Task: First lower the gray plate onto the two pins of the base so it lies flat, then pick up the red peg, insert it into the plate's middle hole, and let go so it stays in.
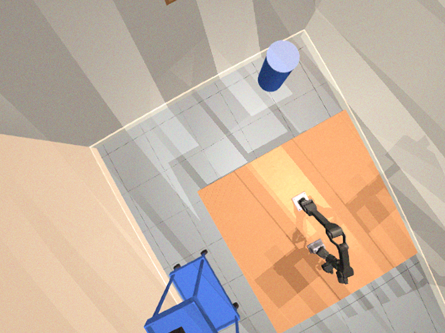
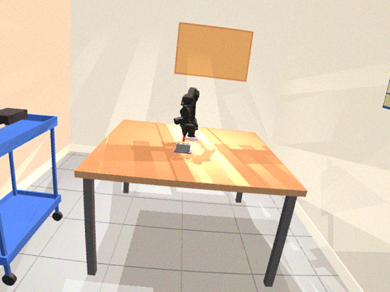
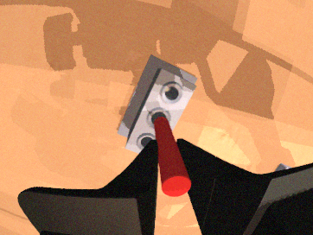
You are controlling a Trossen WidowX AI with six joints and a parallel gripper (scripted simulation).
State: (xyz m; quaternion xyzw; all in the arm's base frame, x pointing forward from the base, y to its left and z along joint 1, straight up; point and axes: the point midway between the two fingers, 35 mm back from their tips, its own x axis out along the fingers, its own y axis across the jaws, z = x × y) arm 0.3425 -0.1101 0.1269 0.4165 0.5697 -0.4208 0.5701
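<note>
My gripper tip is now 70 mm above the gray plate.
</note>
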